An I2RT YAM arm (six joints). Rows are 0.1 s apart.
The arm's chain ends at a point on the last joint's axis. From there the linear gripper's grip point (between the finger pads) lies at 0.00 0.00 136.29 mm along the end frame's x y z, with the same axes.
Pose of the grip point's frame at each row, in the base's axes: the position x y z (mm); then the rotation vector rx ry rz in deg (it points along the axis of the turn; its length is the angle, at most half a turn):
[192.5 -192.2 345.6 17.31 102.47 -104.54]
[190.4 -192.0 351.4 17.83 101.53 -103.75]
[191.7 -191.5 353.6 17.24 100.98 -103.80]
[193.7 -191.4 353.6 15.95 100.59 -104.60]
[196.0 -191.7 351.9 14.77 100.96 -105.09]
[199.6 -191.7 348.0 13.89 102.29 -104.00]
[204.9 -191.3 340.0 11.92 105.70 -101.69]
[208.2 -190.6 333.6 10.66 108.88 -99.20]
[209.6 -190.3 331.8 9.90 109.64 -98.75]
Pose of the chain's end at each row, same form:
[162.4 -59.8 334.1 17.31 102.47 -104.54]
[159.4 -59.8 339.1 17.83 101.53 -103.75]
[159.7 -59.7 340.2 17.24 100.98 -103.80]
[160.7 -60.0 338.6 15.95 100.59 -104.60]
[162.2 -60.5 336.9 14.77 100.96 -105.09]
[164.0 -60.7 335.8 13.89 102.29 -104.00]
[165.8 -60.8 334.7 11.92 105.70 -101.69]
[166.7 -60.8 335.3 10.66 108.88 -99.20]
[167.1 -60.8 335.0 9.90 109.64 -98.75]

